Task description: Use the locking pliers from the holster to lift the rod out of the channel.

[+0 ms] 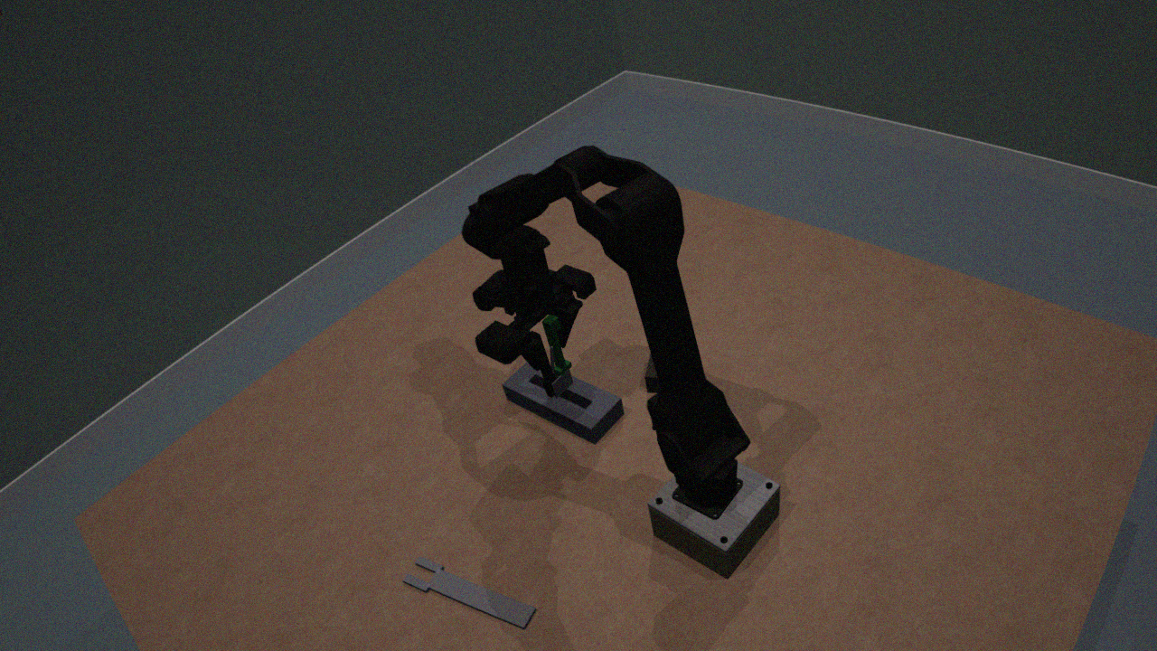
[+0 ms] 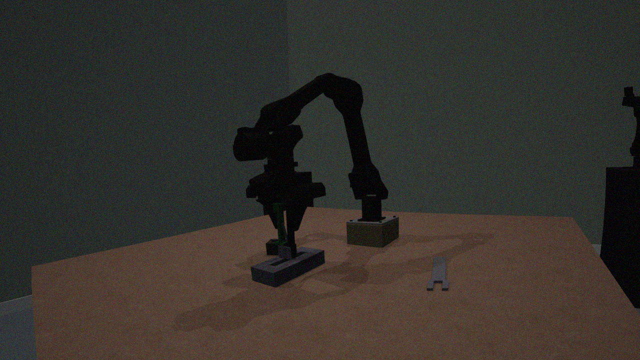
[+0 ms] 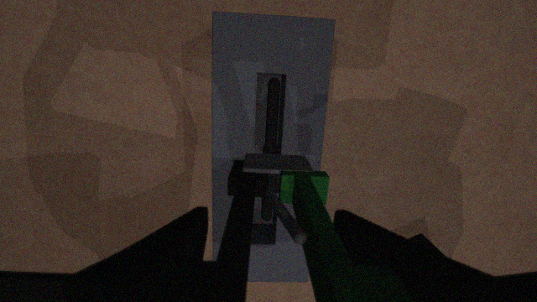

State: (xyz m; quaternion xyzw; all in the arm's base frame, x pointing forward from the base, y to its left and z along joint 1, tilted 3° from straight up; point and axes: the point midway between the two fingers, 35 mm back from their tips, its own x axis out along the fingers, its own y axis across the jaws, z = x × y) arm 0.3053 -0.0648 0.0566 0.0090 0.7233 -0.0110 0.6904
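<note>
My gripper tip is 80 mm above the grey channel block. Round my gripper tip: flat grey forked plate 80 mm behind, 320 mm to the left, 100 mm below; dark holster 110 mm behind, 120 mm to the right, 90 mm below; dark rod 90 mm below.
</note>
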